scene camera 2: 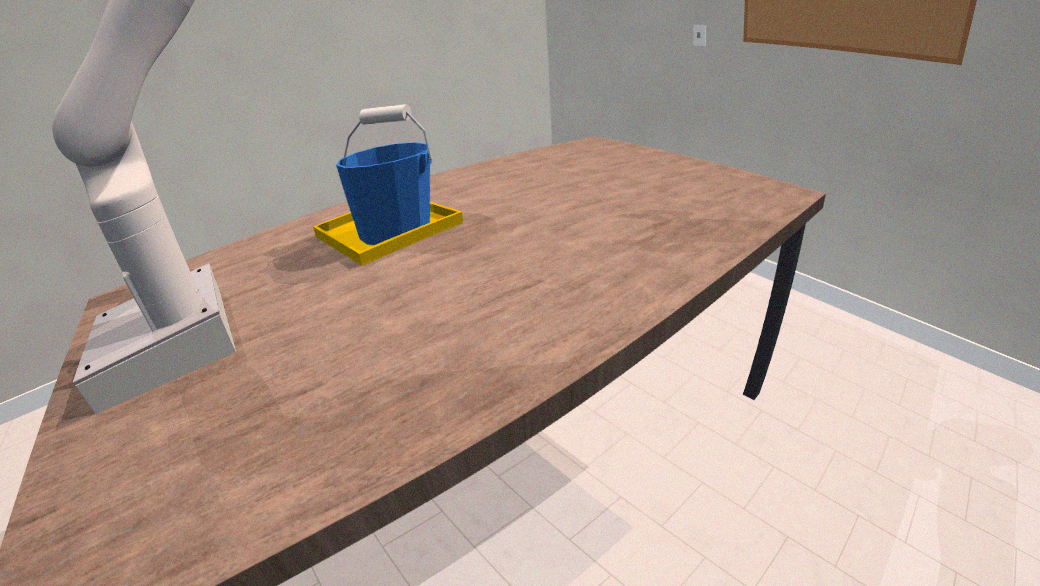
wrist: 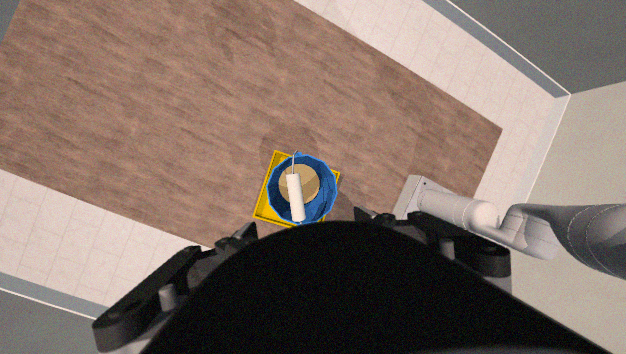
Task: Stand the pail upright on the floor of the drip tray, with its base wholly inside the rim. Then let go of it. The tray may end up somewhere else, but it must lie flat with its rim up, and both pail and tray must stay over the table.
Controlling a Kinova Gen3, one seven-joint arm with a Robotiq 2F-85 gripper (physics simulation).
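Places are measured from the arm's base along level axes (x ahead, y right, z down), in centimetres.
Where they show: arm's base, origin of the base link: [scene camera 2: 176, 310] [wrist: 427, 201].
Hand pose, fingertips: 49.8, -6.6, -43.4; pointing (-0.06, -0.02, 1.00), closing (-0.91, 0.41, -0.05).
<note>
Each offset is from my fingertips to the centre of the thing, as dx, dy, dz. "*": to the spot under its first point. Level surfaces: height alone.
The blue pail @(* -7.1, +6.5, +39.6) [scene camera 2: 389, 196] [wrist: 327, 192] stands upright on the floor of the yellow drip tray @(-3.2, -4.6, +48.9) [scene camera 2: 338, 235] [wrist: 263, 200]. Its base looks to be inside the rim, though the near wall of the tray is close to it in the scene view. Its white handle grip @(-0.8, -2.0, +25.4) [scene camera 2: 384, 114] [wrist: 296, 197] stands up above the opening on its wire bail. The tray lies flat on the table with its rim up. My gripper [wrist: 306, 225] is open and empty, high above the pail and apart from it. The gripper does not show in the scene view.
The wooden table @(dz +50.1) [scene camera 2: 509, 291] [wrist: 150, 100] bears the tray well inside its edges. The arm's base [scene camera 2: 160, 363] [wrist: 407, 195] stands at the table's left end in the scene view. A cork board [scene camera 2: 858, 25] hangs on the wall.
</note>
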